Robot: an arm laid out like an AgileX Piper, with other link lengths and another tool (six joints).
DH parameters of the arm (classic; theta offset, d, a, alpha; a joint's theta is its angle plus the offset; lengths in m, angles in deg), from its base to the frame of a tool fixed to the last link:
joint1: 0 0.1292 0 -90
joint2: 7.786 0 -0.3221 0
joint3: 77.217 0 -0.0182 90
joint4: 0 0.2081 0 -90
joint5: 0 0 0 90
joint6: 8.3 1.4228 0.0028 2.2
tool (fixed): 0 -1.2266 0 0
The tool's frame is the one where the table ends.
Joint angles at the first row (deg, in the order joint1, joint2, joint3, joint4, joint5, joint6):
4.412, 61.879, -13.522, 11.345, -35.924, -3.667
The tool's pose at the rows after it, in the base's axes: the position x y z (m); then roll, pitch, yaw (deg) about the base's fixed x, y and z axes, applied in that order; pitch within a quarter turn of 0, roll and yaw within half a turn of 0:
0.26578, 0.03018, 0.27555, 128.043, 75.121, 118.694
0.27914, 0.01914, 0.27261, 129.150, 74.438, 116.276
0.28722, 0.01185, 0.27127, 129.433, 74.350, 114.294
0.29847, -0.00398, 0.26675, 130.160, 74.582, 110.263
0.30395, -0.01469, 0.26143, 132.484, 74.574, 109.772
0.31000, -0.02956, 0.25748, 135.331, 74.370, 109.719
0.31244, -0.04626, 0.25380, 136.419, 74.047, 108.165
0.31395, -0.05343, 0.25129, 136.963, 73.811, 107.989
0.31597, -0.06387, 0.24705, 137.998, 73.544, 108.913
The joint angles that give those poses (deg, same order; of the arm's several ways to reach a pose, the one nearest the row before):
4.411, 66.349, -13.924, 16.558, -39.820, -7.391
4.411, 69.614, -15.069, 21.026, -41.939, -9.396
4.409, 71.620, -15.815, 23.716, -43.544, -10.655
4.414, 75.117, -16.386, 28.821, -47.444, -12.834
3.553, 77.237, -16.558, 30.596, -49.219, -13.349
0.687, 79.011, -17.476, 30.482, -49.274, -13.293
-3.211, 80.386, -17.705, 28.531, -49.502, -11.802
-5.502, 81.246, -17.761, 26.297, -49.562, -10.312
-10.198, 82.620, -17.762, 20.112, -49.503, -6.819

